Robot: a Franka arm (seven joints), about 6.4 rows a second.
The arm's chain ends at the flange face. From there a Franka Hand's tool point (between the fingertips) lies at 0.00 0.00 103.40 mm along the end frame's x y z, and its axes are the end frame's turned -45 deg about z.
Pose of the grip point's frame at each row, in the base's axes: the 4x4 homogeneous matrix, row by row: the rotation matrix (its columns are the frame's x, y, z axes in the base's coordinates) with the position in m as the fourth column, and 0 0 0 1 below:
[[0.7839, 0.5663, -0.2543, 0.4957], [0.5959, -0.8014, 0.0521, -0.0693], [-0.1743, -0.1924, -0.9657, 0.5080], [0, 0, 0, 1]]
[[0.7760, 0.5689, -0.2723, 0.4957], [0.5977, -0.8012, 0.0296, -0.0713], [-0.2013, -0.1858, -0.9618, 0.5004], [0, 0, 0, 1]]
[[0.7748, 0.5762, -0.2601, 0.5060], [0.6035, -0.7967, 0.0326, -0.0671], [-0.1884, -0.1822, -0.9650, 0.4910], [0, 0, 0, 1]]
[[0.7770, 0.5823, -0.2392, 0.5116], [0.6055, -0.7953, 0.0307, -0.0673], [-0.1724, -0.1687, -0.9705, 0.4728], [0, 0, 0, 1]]
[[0.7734, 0.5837, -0.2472, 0.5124], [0.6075, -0.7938, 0.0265, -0.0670], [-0.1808, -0.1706, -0.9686, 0.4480], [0, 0, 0, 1]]
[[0.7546, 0.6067, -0.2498, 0.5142], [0.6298, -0.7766, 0.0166, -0.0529], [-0.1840, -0.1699, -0.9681, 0.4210], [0, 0, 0, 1]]
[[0.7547, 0.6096, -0.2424, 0.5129], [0.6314, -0.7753, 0.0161, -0.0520], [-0.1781, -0.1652, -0.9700, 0.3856], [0, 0, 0, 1]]
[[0.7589, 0.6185, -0.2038, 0.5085], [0.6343, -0.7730, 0.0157, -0.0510], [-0.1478, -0.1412, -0.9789, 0.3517], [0, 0, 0, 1]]
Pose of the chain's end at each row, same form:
[[0.9547, -0.1539, -0.2543, 0.5220], [-0.1453, -0.9880, 0.0521, -0.0747], [-0.2593, -0.0128, -0.9657, 0.6079], [0, 0, 0, 1]]
[[0.9510, -0.1464, -0.2723, 0.5239], [-0.1439, -0.9892, 0.0296, -0.0744], [-0.2737, 0.0110, -0.9618, 0.5999], [0, 0, 0, 1]]
[[0.9553, -0.1404, -0.2601, 0.5329], [-0.1366, -0.9901, 0.0326, -0.0705], [-0.2621, 0.0044, -0.9650, 0.5908], [0, 0, 0, 1]]
[[0.9612, -0.1377, -0.2392, 0.5363], [-0.1342, -0.9905, 0.0307, -0.0705], [-0.2412, 0.0026, -0.9705, 0.5731], [0, 0, 0, 1]]
[[0.9596, -0.1341, -0.2472, 0.5380], [-0.1317, -0.9909, 0.0265, -0.0697], [-0.2485, 0.0072, -0.9686, 0.5482], [0, 0, 0, 1]]
[[0.9626, -0.1046, -0.2498, 0.5400], [-0.1038, -0.9945, 0.0166, -0.0546], [-0.2502, 0.0100, -0.9681, 0.5211], [0, 0, 0, 1]]
[[0.9647, -0.1026, -0.2424, 0.5380], [-0.1018, -0.9947, 0.0161, -0.0537], [-0.2427, 0.0091, -0.9700, 0.4859], [0, 0, 0, 1]]
[[0.9740, -0.0993, -0.2038, 0.5296], [-0.0981, -0.9951, 0.0157, -0.0526], [-0.2044, 0.0047, -0.9789, 0.4529], [0, 0, 0, 1]]

